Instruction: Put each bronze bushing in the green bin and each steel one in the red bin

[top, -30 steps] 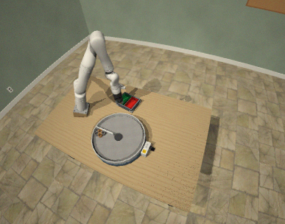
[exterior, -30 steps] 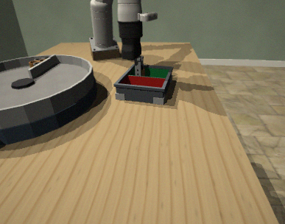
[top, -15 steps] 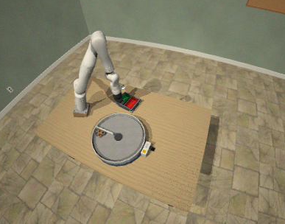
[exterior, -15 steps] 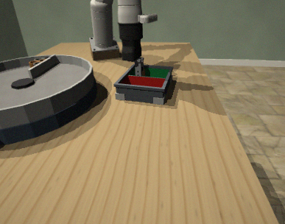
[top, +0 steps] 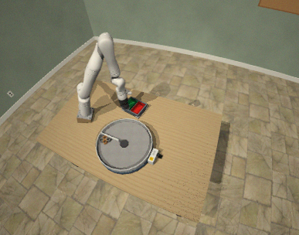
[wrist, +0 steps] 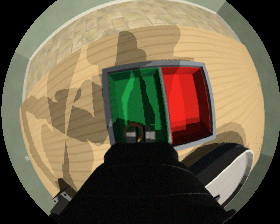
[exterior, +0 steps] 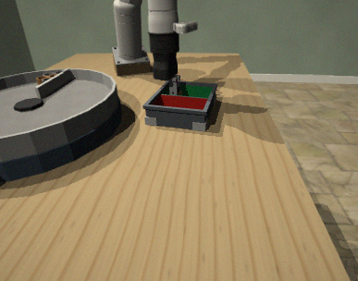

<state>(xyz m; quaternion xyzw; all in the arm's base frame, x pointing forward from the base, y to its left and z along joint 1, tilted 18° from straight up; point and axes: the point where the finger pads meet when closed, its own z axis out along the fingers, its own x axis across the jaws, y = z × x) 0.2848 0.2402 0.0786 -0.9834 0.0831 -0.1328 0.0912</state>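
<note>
Right now the bin is 50 mm ahead of my hand, 40 mm to the left of it and 10 mm below it. From my hand the other things lie so: grey turntable 310 mm to the right, 190 mm ahead, 20 mm above.
</note>
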